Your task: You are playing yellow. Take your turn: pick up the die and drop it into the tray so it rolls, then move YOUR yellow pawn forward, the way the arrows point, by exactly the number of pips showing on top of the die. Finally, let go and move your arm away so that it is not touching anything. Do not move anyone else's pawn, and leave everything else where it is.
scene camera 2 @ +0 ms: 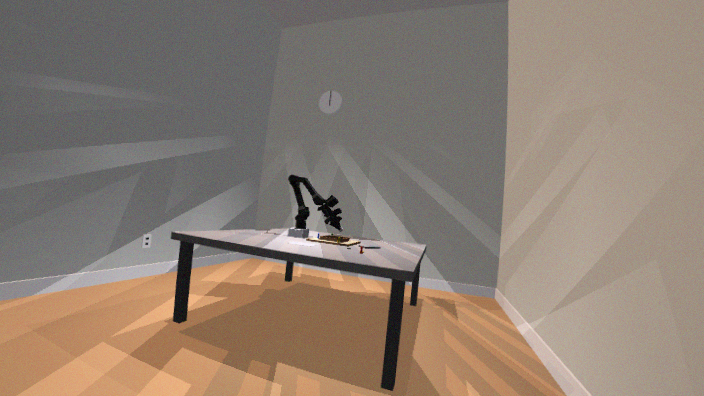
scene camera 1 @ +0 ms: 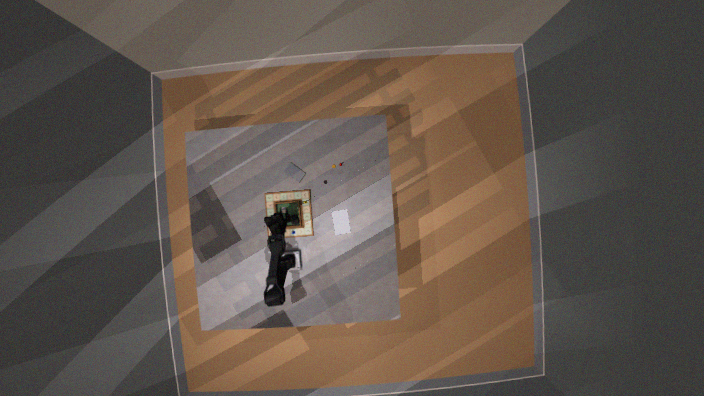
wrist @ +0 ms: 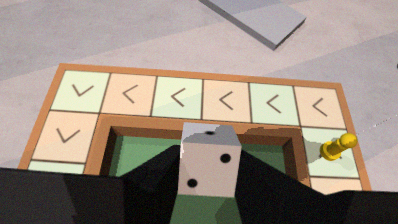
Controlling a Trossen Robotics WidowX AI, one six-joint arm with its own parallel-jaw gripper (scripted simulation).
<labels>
my gripper: holds a white die (wrist: pixel 210 154)
</labels>
